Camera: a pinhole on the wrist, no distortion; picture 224 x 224 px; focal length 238.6 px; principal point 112.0 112.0 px. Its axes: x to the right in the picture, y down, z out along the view. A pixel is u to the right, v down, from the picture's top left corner.
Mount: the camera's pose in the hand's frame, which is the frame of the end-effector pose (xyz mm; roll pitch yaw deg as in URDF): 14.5 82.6 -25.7 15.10 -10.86 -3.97
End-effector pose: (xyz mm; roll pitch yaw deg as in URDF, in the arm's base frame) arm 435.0 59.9 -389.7 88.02 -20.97 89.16
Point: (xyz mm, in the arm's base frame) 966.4 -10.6 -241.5
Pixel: 150 204
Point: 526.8 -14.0 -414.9
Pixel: 15 30
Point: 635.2 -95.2 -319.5
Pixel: 25 198
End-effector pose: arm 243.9 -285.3 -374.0 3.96 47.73 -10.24
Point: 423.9 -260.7 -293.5
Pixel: 214 162
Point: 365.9 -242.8 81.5
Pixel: 7 170
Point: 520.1 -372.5 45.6
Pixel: 101 134
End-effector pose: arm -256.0 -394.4 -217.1 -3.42 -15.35 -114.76
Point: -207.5 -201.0 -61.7
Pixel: 20 50
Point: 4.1 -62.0 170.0
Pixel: 24 160
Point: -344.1 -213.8 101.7
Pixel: 131 20
